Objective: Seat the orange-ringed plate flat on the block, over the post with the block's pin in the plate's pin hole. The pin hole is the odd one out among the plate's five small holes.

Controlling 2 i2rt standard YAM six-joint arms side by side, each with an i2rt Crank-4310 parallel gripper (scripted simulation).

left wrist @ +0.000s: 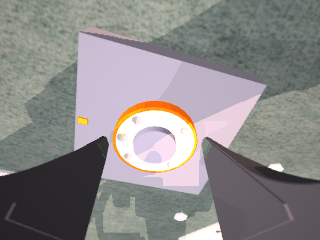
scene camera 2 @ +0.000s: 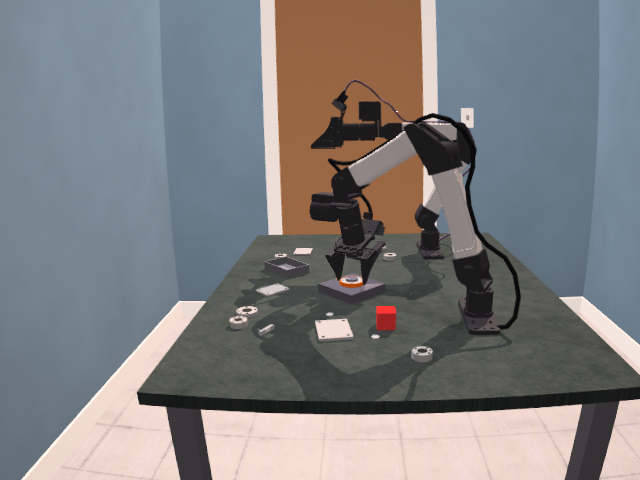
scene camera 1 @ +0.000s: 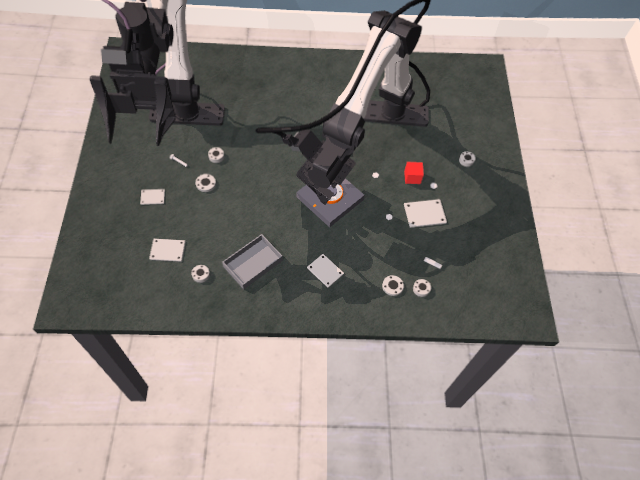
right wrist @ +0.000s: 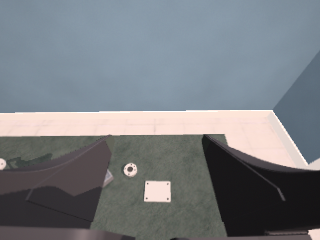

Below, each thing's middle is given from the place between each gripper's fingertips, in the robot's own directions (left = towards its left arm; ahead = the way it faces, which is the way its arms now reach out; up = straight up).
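The grey-purple block (scene camera 1: 329, 213) is 20 mm ahead of my left hand (scene camera 2: 351, 282), 20 mm to the right of it and 10 mm below it. That left hand is 10 mm above the orange-ringed plate (left wrist: 151, 113), and the grey tray (scene camera 1: 259, 256) is 190 mm ahead of the same hand, 200 mm to the right of it and 30 mm below it.
As for the block again, it's 8 cm behind my right hand (scene camera 1: 133, 143), 39 cm to the left of it and 34 cm below it. The plate is 10 cm behind my right hand, 41 cm to the left of it and 33 cm below it, and my right hand itself is 9 cm short of the tray, 21 cm to the right of it and 35 cm above it.
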